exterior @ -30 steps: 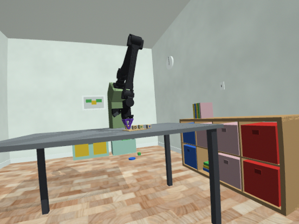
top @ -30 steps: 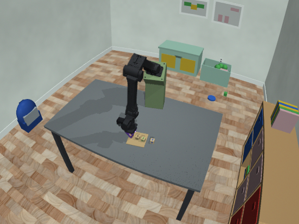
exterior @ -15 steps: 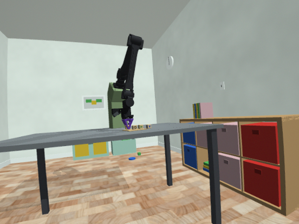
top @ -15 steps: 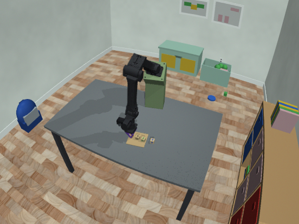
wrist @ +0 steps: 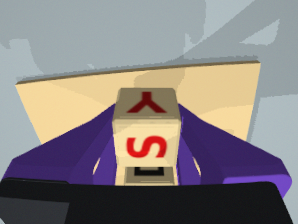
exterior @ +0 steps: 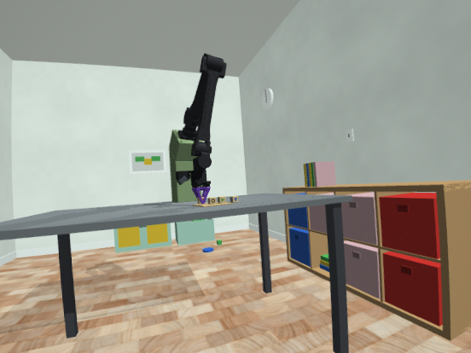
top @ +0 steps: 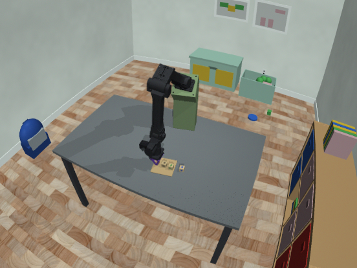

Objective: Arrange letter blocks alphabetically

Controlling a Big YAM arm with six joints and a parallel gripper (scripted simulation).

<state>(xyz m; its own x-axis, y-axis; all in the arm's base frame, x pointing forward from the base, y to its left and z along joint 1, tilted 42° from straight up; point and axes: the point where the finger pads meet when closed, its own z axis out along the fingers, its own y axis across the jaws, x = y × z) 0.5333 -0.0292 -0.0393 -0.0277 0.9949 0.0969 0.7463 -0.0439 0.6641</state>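
Now: hand 5 cm to the right of the wooden block. Also, from my hand: mat 5 cm to the left, 2 cm below.
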